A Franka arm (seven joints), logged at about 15 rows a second.
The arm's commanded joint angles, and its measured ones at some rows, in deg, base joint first. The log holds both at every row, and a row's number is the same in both.
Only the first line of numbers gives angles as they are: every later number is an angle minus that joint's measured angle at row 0.
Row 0, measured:
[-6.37 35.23 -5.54 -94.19 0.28 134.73 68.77]
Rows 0 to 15, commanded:
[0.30 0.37 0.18 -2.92 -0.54 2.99 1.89]
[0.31 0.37 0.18 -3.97 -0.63 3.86 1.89]
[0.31 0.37 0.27 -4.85 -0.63 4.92 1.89]
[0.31 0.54 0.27 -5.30 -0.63 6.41 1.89]
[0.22 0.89 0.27 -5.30 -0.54 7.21 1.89]
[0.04 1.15 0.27 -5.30 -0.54 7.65 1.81]
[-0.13 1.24 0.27 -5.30 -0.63 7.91 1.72]
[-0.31 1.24 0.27 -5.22 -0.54 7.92 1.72]
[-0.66 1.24 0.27 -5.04 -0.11 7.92 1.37]
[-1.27 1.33 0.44 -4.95 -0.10 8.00 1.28]
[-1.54 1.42 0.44 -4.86 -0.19 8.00 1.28]
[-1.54 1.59 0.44 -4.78 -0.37 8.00 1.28]
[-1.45 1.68 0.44 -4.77 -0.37 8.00 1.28]
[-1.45 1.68 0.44 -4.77 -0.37 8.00 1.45]
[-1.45 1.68 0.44 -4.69 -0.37 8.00 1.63]
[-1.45 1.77 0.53 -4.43 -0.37 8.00 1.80]
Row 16, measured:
[-0.96 1.45 -0.06 -4.92 0.03 7.60 0.59]
